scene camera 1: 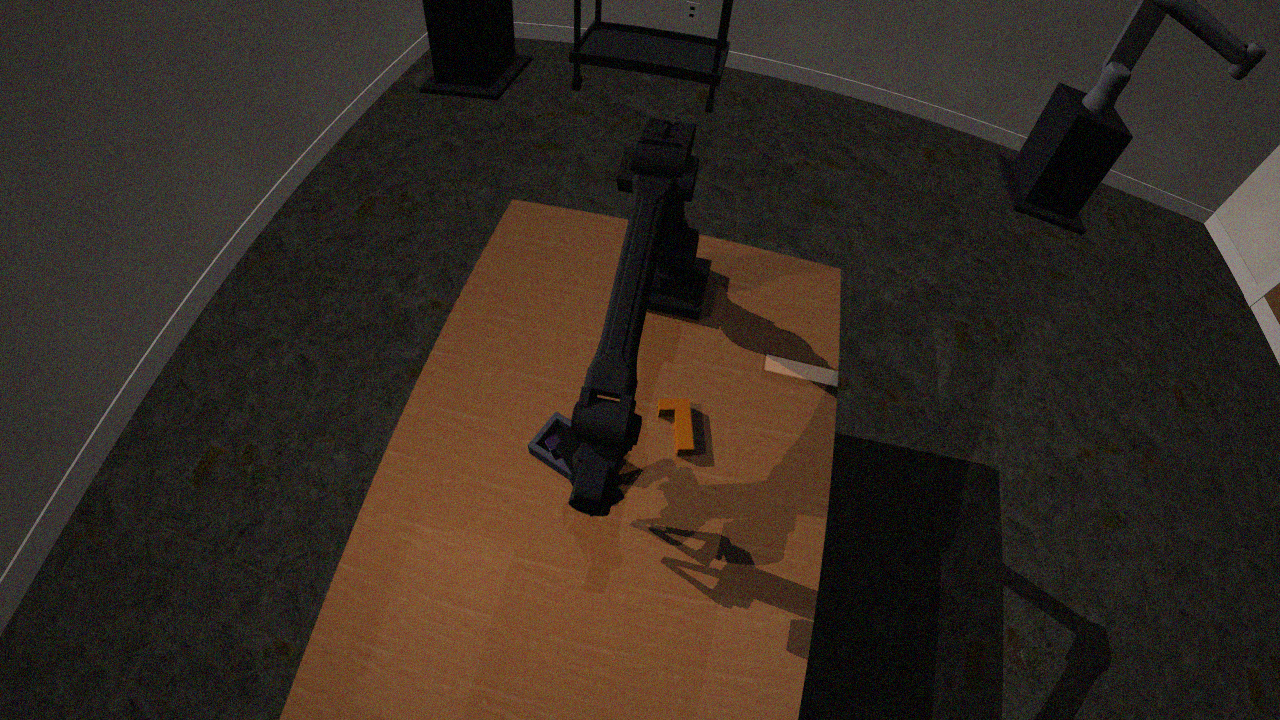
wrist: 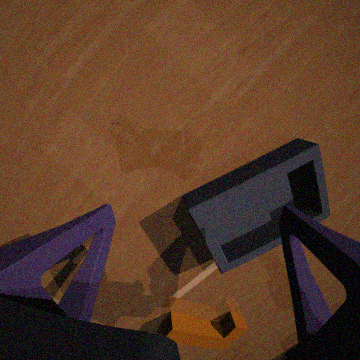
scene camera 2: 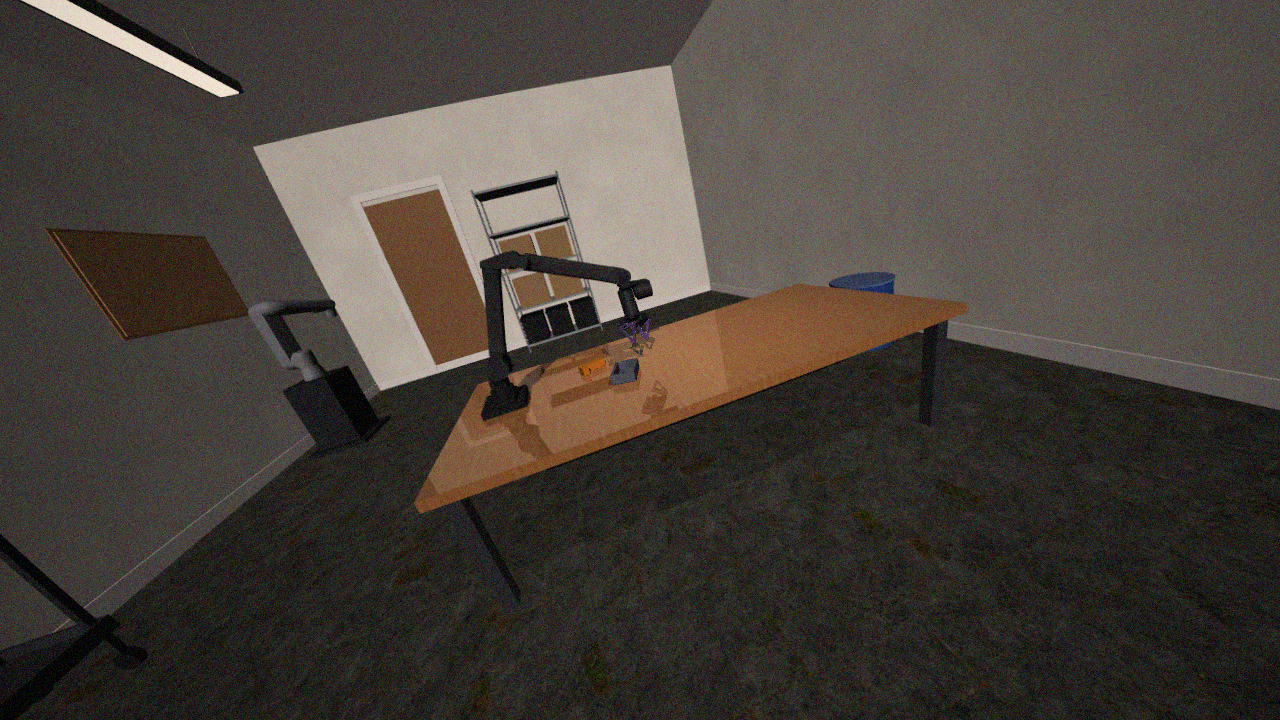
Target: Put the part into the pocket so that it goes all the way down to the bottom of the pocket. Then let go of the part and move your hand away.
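Places are measured from the arm's base along level axes (x back, y right, z up), in metres.
Where they show: gripper, between the fingertips: [scene camera 1: 573, 482] [wrist: 194, 214] [scene camera 2: 640, 341]; arm's base, origin of its link: [scene camera 1: 671, 279] [scene camera 2: 506, 398].
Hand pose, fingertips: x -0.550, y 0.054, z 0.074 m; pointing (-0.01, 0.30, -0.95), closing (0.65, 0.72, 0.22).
Things, the pixels of their top centre, and the offset from my fingertips. Level surfaces: height alone.
- orange L-shaped part, centre of its top: [wrist: 206, 335] [scene camera 1: 676, 423] [scene camera 2: 592, 363] dx +0.198, dy -0.141, dz -0.072 m
- table, height of its surface: dz -0.103 m
- grey block with the pocket, centre of its top: [wrist: 269, 214] [scene camera 1: 571, 447] [scene camera 2: 623, 366] dx +0.092, dy +0.033, dz -0.066 m
The orange L-shaped part [scene camera 1: 684, 428] [scene camera 2: 591, 368] [wrist: 192, 325] lies on the table [scene camera 1: 447, 582] [scene camera 2: 805, 331], apart from the grey block with the pocket [scene camera 1: 547, 458] [scene camera 2: 624, 372] [wrist: 235, 200]. In the wrist view the block lies at right of centre, and the part shows at the bottom edge, partly cut off. My gripper [scene camera 2: 636, 340] [wrist: 194, 214] is open and empty, with its purple fingers above the table near the block. In the wrist view the right finger overlaps the block's edge. In scene camera 1 the arm hides most of the gripper and part of the block.
A pale flat strip [scene camera 1: 801, 369] [wrist: 195, 281] lies on the table near its right edge in scene camera 1. My arm's base [scene camera 1: 680, 291] [scene camera 2: 505, 402] stands at the table's end. Another arm on a dark pedestal [scene camera 1: 1069, 152] [scene camera 2: 331, 410] stands off the table.
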